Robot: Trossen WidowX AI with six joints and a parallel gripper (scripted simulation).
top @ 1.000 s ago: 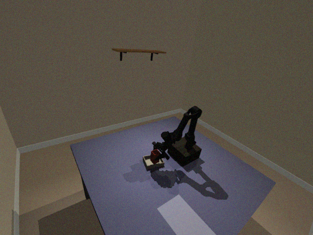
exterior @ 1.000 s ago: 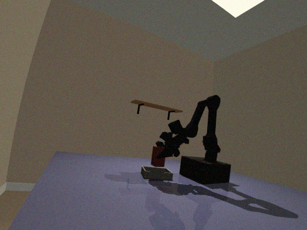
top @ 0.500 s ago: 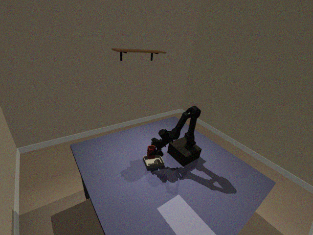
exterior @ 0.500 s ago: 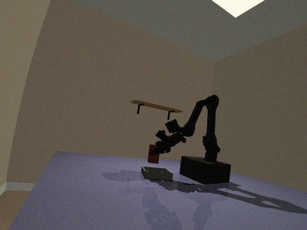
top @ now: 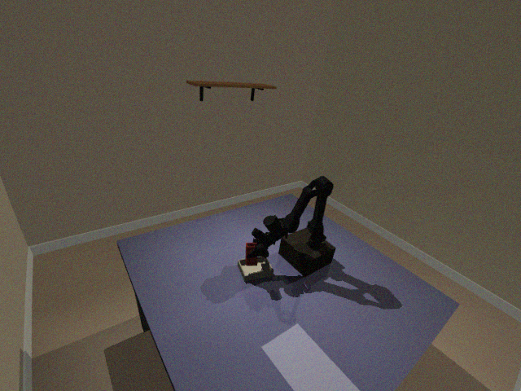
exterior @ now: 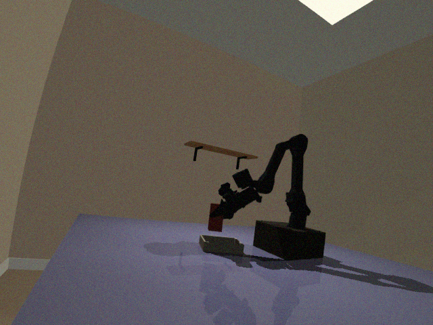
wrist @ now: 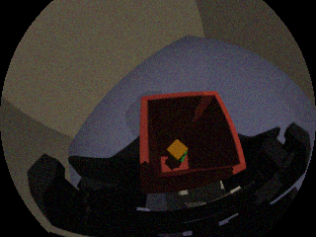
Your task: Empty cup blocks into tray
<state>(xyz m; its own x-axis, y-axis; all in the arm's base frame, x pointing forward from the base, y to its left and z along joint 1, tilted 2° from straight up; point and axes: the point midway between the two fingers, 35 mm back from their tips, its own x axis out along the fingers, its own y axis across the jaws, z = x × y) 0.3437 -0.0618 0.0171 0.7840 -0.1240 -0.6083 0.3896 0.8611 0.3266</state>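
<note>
Right now my gripper tip is 2 cm past the tall red cup, 2 cm to the right of it and 2 cm above it.
</note>
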